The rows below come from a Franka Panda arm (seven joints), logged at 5 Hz.
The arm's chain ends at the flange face. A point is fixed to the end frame.
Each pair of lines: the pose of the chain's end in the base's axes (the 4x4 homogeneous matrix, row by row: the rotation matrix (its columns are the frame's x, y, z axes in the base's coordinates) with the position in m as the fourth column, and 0 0 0 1 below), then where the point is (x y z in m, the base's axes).
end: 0.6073 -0.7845 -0.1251 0.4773; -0.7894 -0.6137 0.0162 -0.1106; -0.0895 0.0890 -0.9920 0.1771; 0 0 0 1
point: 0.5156 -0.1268 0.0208
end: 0.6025 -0.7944 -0.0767 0.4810; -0.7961 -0.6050 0.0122 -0.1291; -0.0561 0.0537 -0.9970 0.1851; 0 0 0 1
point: 0.5266 -0.1465 0.0309
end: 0.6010 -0.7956 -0.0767 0.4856; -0.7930 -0.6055 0.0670 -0.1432; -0.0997 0.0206 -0.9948 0.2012; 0 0 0 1
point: 0.5312 -0.1522 0.0463
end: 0.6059 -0.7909 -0.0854 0.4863; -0.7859 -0.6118 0.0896 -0.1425; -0.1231 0.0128 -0.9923 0.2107; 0 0 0 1
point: 0.5307 -0.1476 0.0553
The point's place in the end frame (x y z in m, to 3 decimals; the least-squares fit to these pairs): 0.050 -0.034 0.150
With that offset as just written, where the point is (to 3 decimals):
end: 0.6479 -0.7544 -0.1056 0.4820; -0.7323 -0.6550 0.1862 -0.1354; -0.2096 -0.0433 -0.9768 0.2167; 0 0 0 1
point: 0.524 -0.122 0.061
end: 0.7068 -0.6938 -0.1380 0.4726; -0.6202 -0.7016 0.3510 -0.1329; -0.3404 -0.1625 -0.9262 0.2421; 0 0 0 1
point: 0.511 -0.087 0.092
